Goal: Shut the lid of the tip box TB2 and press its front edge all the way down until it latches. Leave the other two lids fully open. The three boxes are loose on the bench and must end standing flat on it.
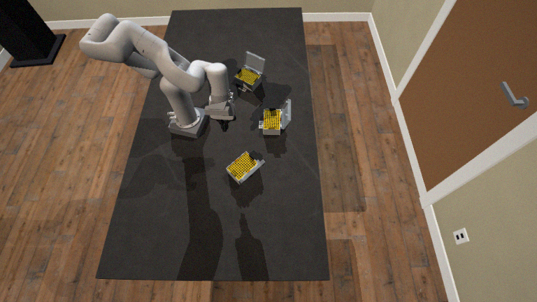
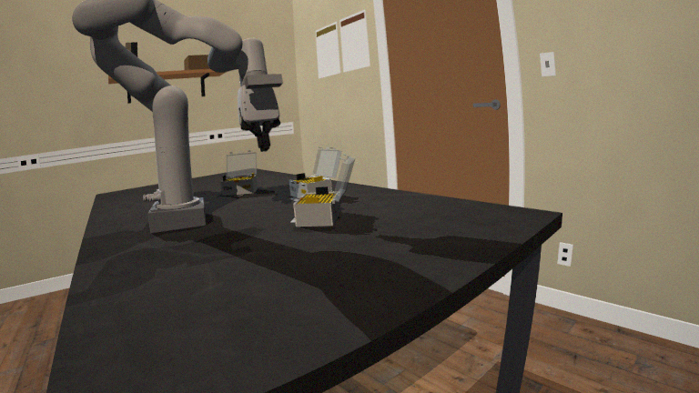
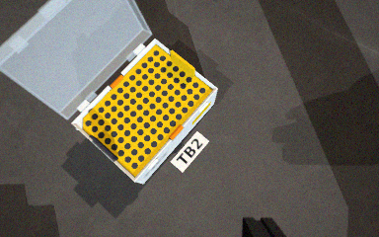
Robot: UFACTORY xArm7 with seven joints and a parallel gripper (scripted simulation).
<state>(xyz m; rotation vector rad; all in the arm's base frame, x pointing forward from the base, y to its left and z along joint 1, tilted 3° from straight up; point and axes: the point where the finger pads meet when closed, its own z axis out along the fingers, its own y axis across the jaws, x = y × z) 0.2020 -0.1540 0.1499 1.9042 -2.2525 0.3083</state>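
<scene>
Now: the lid 170 mm to the right of my hand, 100 mm ahead of it and 90 mm below it. Also, from my hand: tip box 130 mm to the right, 130 mm below, 70 mm ahead; label tab 190 mm below, 80 mm to the right, 20 mm ahead.
</scene>
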